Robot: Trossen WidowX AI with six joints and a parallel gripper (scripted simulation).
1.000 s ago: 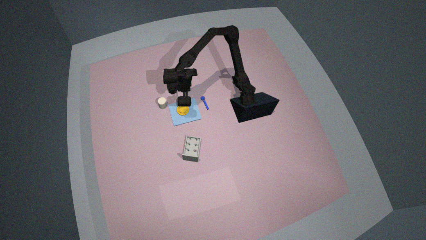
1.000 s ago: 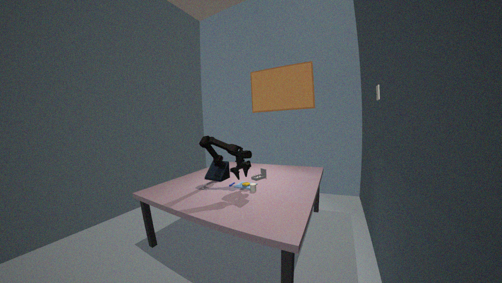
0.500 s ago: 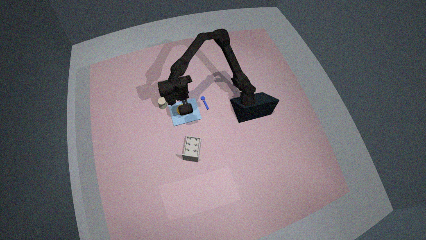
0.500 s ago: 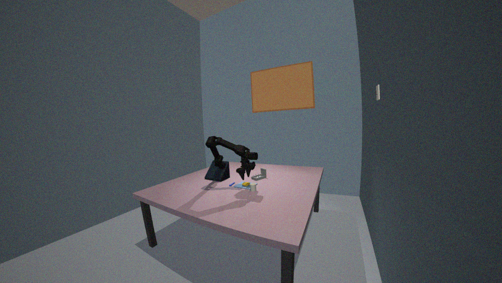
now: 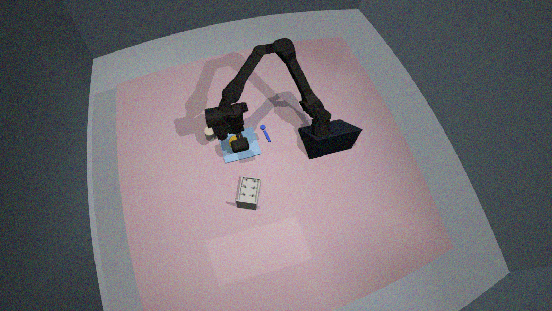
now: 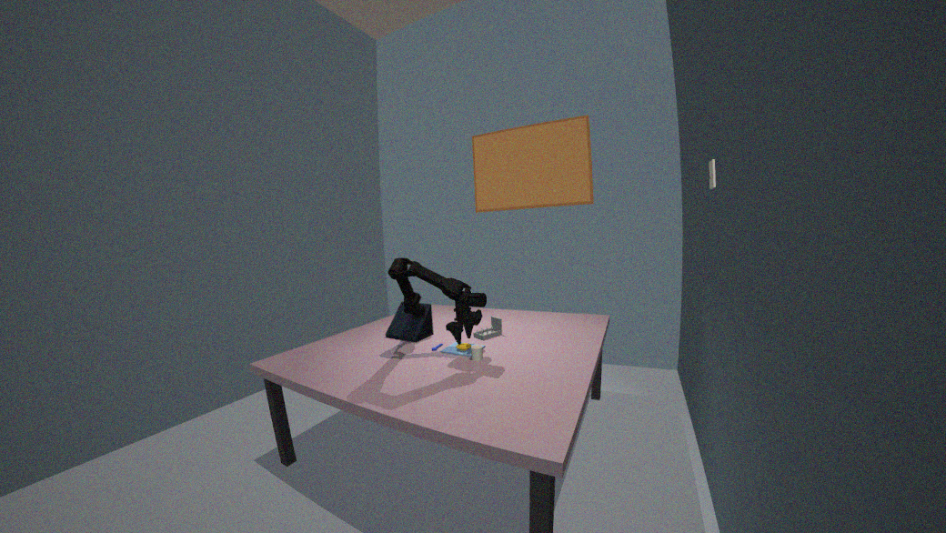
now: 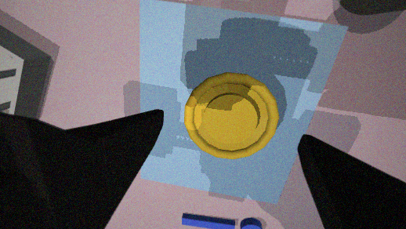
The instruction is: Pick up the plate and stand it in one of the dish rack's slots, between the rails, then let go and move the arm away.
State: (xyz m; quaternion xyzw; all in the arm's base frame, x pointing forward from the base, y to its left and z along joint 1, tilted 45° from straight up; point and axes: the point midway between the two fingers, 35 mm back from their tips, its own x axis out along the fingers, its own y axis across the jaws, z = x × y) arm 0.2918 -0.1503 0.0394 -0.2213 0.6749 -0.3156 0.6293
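Now: the yellow plate 20 mm below my gripper tip. The rest, counted from my gripper tip: cup (90 mm ahead, 80 mm to the right, 20 mm below); light blue sheet (10 mm behind, 10 mm to the left, 40 mm below); blue spoon (130 mm behind, 10 mm to the right, 40 mm below).
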